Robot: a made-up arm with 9 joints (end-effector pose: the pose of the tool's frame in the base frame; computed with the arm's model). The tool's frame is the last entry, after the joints.
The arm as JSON. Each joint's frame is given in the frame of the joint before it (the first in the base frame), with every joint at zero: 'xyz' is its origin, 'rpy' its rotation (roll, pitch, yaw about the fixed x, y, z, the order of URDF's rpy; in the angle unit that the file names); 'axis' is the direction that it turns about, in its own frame. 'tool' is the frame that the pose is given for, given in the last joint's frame.
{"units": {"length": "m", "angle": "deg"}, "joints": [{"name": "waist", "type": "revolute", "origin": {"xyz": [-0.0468, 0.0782, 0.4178], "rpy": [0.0, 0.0, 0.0]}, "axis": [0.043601, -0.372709, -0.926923]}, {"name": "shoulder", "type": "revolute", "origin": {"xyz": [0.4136, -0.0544, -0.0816], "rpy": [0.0, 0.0, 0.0]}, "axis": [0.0, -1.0, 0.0]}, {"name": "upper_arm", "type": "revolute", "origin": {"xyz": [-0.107, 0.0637, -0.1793], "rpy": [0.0, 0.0, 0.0]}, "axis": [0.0, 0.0, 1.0]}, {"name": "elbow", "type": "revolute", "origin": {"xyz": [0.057, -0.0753, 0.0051], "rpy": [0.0, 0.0, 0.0]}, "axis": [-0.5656, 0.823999, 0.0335]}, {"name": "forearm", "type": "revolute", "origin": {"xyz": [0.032, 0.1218, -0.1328], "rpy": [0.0, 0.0, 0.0]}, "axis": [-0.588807, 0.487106, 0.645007]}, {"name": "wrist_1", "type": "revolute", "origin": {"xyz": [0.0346, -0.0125, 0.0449], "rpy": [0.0, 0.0, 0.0]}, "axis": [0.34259, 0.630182, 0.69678]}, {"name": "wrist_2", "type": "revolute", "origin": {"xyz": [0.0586, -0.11, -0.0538], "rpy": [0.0, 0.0, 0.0]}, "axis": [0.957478, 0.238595, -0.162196]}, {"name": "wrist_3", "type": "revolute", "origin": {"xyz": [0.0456, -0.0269, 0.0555], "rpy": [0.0, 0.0, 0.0]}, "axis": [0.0, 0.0, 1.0]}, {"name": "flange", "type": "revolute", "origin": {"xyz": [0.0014, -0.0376, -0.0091], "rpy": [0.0, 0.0, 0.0]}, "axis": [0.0, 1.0, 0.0]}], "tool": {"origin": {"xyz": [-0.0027, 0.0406, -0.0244], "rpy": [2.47, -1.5, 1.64]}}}
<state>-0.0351 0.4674 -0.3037 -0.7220 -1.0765 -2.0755 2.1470 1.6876 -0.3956</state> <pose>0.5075 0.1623 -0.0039 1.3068 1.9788 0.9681</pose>
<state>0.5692 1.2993 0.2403 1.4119 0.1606 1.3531 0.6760 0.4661 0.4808</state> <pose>0.5238 -0.4817 0.1694 0.9525 1.1600 -0.0487</pose>
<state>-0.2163 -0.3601 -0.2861 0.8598 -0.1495 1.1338 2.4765 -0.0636 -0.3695</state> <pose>0.0158 0.0333 -0.0245 -0.8811 -1.5758 2.5441</pose>
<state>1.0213 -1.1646 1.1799 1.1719 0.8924 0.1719 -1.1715 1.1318 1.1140</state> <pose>0.0360 0.0389 0.1912 1.7341 -0.1454 -1.9070</pose>
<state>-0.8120 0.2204 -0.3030 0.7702 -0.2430 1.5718 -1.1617 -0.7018 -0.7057</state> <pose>0.1228 0.2860 -0.2148 0.1394 -0.0455 1.1738</pose>
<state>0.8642 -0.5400 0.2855 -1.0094 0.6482 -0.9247 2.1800 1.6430 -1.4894</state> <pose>0.3107 -0.3013 0.3208 -0.8734 2.0556 -0.2481</pose>
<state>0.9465 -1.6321 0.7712 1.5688 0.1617 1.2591 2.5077 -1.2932 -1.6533</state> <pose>-0.1565 -0.2020 0.4854 1.7979 -2.2195 -0.9198</pose>
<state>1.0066 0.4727 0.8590 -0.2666 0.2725 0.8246 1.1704 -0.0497 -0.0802</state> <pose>0.5916 -0.3341 0.2754 0.6124 0.3838 0.1250</pose>
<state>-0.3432 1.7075 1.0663 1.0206 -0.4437 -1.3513 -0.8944 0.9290 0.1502</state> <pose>0.5140 0.2037 0.2658 -1.5613 -1.4085 -1.0882</pose>
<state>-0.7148 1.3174 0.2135 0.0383 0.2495 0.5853 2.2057 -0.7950 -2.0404</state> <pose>0.5734 0.6033 0.0699 0.5353 -0.4309 -0.3677</pose>
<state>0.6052 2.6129 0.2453 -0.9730 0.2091 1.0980 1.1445 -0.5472 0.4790</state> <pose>0.2993 0.0369 0.6751 -0.8227 -0.8339 0.2759</pose>
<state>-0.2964 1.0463 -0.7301 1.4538 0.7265 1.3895 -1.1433 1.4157 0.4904</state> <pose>0.4350 0.2209 -0.1805 -0.2982 -0.9299 -2.8112</pose>
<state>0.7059 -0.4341 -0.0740 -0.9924 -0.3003 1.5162 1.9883 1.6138 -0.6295</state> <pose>0.4873 -0.1279 0.2357 -2.5529 1.1442 -0.3842</pose>
